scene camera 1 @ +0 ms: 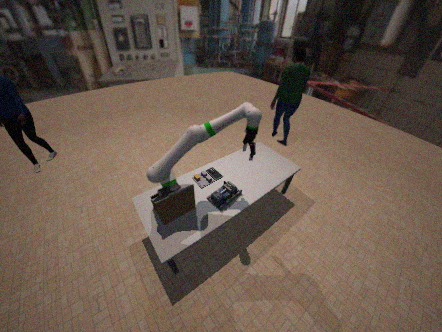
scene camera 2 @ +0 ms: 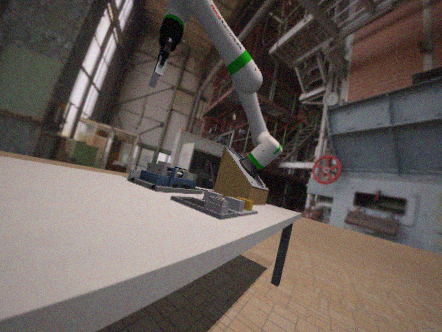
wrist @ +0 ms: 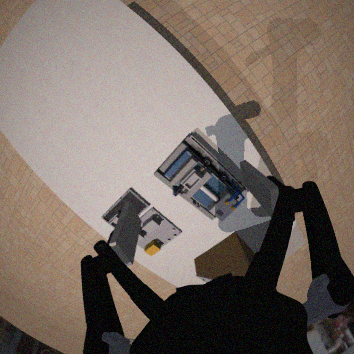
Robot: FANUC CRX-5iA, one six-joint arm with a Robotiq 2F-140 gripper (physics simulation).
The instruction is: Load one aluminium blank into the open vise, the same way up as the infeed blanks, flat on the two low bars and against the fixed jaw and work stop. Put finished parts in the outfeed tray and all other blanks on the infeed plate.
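Places are measured from the arm's base along level axes (x ahead, y left, z up), in millimetres.
Pixels of known places: gripper, fingertip midpoint: (scene camera 1: 247,155) (scene camera 2: 154,80) (wrist: 187,193); arm's base, link origin: (scene camera 1: 172,191) (scene camera 2: 246,168).
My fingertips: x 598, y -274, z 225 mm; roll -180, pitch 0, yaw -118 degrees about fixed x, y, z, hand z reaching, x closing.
For each thing: its top centre in the pictures, then the offset to it from my fingertips. Level surfaces: height alone.
- white table, surface height: 434 mm down
- blue-and-grey vise, top centre: (wrist: 207,191) (scene camera 2: 173,168) (scene camera 1: 225,189) 335 mm down, 184 mm back, 56 mm left
- light infeed plate, top centre: (wrist: 151,233) (scene camera 1: 203,179) 426 mm down, 192 mm back, 366 mm left
- yellow block, top centre: (scene camera 2: 244,199) (wrist: 151,250) (scene camera 1: 197,176) 390 mm down, 235 mm back, 415 mm left
My gripper (scene camera 1: 248,153) (scene camera 2: 156,76) (wrist: 187,193) is open and empty. It hangs high above the far half of the white table (scene camera 1: 264,171) (scene camera 2: 88,221) (wrist: 88,88), well away from the fixtures. The blue-and-grey vise (scene camera 1: 223,194) (scene camera 2: 167,177) (wrist: 200,177) stands near the table's long edge; a pale piece lies between its jaws, and I cannot tell what it is. Beside it, the light infeed plate (scene camera 1: 204,182) (wrist: 168,232) carries grey aluminium blanks (scene camera 2: 216,200) and a yellow block (scene camera 1: 196,176) (scene camera 2: 246,203) (wrist: 153,247). The dark outfeed tray (scene camera 1: 214,173) (scene camera 2: 187,201) (wrist: 119,207) adjoins it, partly hidden by a finger in the wrist view.
The arm stands on a brown wedge pedestal (scene camera 1: 174,205) (scene camera 2: 231,178) (wrist: 225,260) at the table's near end. A person in green (scene camera 1: 291,96) walks close behind the table's far corner. Another person in blue (scene camera 1: 13,118) is at the far left.
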